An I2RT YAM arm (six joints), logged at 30 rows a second.
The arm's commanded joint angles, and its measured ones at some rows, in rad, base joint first. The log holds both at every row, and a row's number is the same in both.
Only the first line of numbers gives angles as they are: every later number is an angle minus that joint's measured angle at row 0.
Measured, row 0:
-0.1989, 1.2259, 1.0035, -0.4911, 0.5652, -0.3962
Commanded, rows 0 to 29:
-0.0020, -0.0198, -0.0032, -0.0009, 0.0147, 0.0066
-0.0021, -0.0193, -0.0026, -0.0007, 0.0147, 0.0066
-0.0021, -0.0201, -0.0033, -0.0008, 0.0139, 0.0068
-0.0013, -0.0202, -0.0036, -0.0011, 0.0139, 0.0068
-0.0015, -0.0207, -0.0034, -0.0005, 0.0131, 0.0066
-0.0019, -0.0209, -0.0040, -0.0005, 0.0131, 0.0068
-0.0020, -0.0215, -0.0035, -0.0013, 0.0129, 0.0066
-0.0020, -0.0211, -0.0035, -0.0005, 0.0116, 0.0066
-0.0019, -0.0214, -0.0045, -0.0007, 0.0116, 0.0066
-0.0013, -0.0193, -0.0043, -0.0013, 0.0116, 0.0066
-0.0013, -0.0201, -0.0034, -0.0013, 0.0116, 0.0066
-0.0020, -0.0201, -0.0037, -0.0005, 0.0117, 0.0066
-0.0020, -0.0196, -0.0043, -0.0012, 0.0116, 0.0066
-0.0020, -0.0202, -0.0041, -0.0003, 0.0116, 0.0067
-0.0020, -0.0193, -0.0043, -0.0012, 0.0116, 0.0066
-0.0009, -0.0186, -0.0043, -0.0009, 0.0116, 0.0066
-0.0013, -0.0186, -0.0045, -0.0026, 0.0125, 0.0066
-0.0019, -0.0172, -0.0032, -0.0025, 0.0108, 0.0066
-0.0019, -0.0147, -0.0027, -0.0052, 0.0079, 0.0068
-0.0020, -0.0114, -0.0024, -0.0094, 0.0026, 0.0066
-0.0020, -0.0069, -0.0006, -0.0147, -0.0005, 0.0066
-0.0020, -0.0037, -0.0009, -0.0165, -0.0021, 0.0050
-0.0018, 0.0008, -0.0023, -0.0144, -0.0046, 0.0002
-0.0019, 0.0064, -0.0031, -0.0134, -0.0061, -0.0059
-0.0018, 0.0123, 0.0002, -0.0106, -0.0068, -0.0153
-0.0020, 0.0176, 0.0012, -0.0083, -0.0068, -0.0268
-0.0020, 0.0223, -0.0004, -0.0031, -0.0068, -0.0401
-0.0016, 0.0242, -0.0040, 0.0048, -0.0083, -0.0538
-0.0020, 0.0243, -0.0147, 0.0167, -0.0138, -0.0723
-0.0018, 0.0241, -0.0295, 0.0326, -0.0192, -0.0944
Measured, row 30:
0.0000, 0.0187, -0.0012, 0.0041, -0.0061, -0.0404
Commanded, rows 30 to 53:
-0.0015, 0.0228, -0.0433, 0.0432, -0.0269, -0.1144
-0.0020, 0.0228, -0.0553, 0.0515, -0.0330, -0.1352
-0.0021, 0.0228, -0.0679, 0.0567, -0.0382, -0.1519
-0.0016, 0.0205, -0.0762, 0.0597, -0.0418, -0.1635
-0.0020, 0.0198, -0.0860, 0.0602, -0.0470, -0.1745
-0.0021, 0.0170, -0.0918, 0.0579, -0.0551, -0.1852
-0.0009, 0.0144, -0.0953, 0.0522, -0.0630, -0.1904
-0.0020, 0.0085, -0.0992, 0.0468, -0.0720, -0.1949
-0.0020, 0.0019, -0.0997, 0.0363, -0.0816, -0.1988
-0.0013, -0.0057, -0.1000, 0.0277, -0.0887, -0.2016
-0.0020, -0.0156, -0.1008, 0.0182, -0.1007, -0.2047
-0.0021, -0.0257, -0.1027, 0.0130, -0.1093, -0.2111
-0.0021, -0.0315, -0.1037, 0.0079, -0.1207, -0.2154
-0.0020, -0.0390, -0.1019, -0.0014, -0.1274, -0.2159
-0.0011, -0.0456, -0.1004, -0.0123, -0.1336, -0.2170
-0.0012, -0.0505, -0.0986, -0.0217, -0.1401, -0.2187
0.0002, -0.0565, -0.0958, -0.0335, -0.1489, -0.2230
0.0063, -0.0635, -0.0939, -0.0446, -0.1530, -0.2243
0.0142, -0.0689, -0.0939, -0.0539, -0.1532, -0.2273
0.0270, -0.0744, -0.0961, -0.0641, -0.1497, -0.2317
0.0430, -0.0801, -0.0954, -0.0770, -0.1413, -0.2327
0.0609, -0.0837, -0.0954, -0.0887, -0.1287, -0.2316
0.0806, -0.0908, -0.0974, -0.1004, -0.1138, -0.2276
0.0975, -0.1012, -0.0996, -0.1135, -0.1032, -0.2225
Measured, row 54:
0.0583, -0.0679, -0.0969, -0.0351, -0.1240, -0.2155
